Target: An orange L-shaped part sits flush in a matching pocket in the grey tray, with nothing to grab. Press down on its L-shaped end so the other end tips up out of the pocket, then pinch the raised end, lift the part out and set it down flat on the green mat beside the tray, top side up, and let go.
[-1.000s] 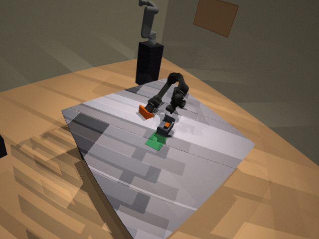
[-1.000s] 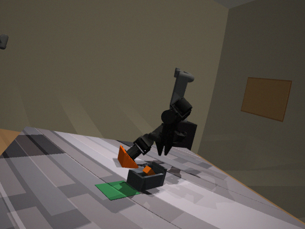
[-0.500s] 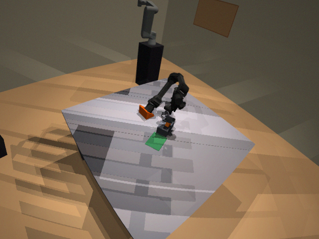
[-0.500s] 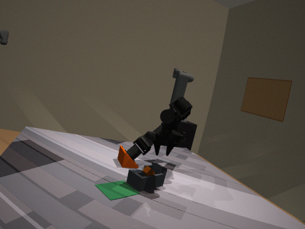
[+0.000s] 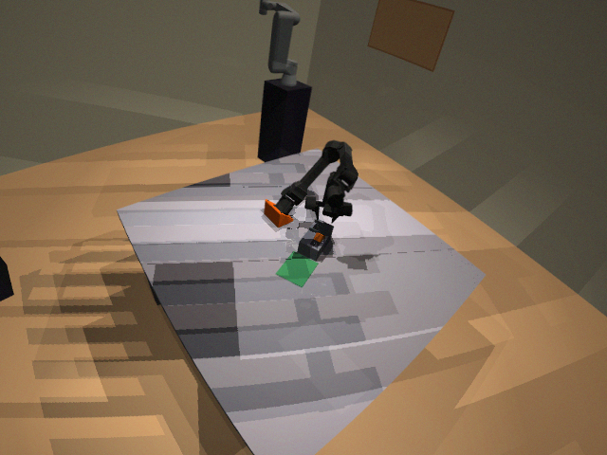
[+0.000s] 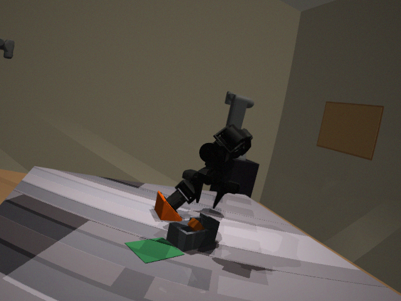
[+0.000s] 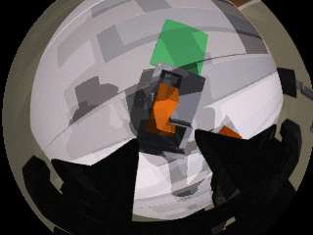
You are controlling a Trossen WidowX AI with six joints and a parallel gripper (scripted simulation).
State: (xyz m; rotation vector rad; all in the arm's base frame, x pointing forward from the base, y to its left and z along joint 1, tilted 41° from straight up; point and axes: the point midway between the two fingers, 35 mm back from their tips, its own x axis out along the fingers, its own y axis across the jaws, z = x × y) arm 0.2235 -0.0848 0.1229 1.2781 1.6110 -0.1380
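Right now my gripper tip is 100 mm above the orange L-shaped part, 20 mm past it and 10 mm to the right of it. From my gripper tip the other things lie so: green mat 170 mm to the right, 160 mm below, 40 mm ahead.
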